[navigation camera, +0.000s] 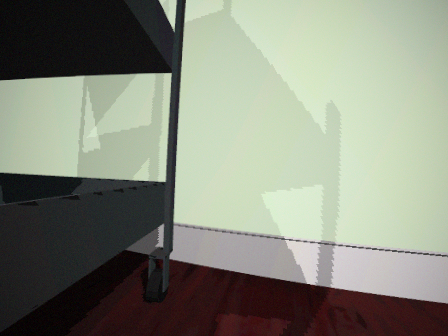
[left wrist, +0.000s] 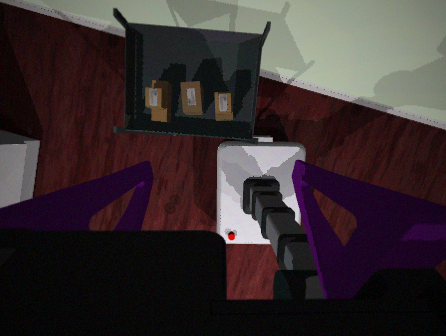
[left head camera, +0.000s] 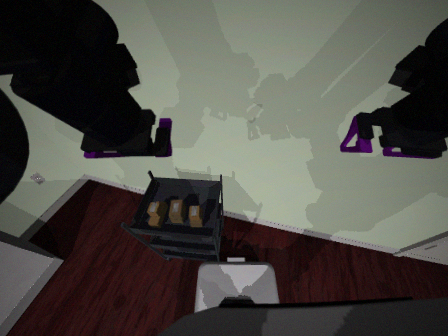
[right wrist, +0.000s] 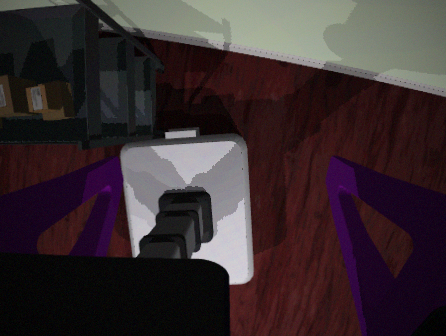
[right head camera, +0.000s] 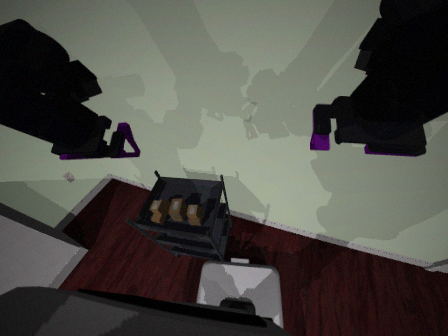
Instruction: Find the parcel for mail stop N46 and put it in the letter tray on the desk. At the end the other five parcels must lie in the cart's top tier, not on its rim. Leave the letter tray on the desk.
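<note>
The dark cart [left head camera: 220,200] [left wrist: 185,134] [right wrist: 91,100] [navigation camera: 175,125] stands in front of me, left of centre in the head views. Small brown parcels with white labels lie in its top tier: a middle one [left head camera: 176,211] [left wrist: 191,97], a right one [left head camera: 195,216] [left wrist: 223,106], and a left group [left head camera: 154,212] [left wrist: 159,102] that looks like overlapping boxes. The labels are too small to read. My left gripper [left head camera: 127,146] [right head camera: 95,149] [left wrist: 222,168] and right gripper [left head camera: 378,147] [right head camera: 350,149] [right wrist: 226,160] are open and empty, apart from the cart. The desk and letter tray do not show.
My white base [left head camera: 235,280] [right head camera: 240,280] [left wrist: 240,160] [right wrist: 230,200] is close to the cart's near right corner. A pale green wall [left head camera: 300,190] [navigation camera: 390,125] stands behind the cart. A white cabinet [left head camera: 22,280] [left wrist: 12,170] stands at the left.
</note>
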